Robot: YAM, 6 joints.
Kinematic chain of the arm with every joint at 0, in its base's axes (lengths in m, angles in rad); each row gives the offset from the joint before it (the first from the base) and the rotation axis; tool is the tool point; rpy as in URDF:
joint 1: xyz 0 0 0.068 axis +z
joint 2: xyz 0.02 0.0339 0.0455 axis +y
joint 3: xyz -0.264 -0.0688 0 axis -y
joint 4: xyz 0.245 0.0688 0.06 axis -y
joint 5: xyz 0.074 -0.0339 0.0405 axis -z
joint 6: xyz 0.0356 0 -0.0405 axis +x
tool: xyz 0 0 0 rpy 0 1.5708 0
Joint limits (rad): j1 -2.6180..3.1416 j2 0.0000..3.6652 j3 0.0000..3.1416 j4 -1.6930..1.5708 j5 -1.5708..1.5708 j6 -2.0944..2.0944
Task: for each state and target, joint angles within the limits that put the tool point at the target. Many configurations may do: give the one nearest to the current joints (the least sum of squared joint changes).
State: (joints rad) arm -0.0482 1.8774 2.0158 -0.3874 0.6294 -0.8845
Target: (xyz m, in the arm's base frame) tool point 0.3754 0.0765 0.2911
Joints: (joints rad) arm 0.2551 1.7488 1.5037 -0.6602 0.6207 -0.8845
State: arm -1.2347 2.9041 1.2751 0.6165 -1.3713 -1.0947
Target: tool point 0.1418 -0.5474 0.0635
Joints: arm -1.3761 2.7644 1.9602 0.6613 -1.2039 -1.0947
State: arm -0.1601 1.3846 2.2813 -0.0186 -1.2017 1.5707
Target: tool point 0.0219 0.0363 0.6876
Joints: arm 0.0893 1.2565 2.3822 0.0103 -1.2896 1.5707
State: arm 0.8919 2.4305 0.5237 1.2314 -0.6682 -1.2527
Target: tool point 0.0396 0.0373 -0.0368
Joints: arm 0.4807 2.6648 0.0000 0.9805 -0.4275 -1.2527
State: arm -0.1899 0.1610 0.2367 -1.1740 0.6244 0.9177
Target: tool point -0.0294 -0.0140 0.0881
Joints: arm -0.2734 0.3957 0.0046 -1.6930 0.6455 0.9177
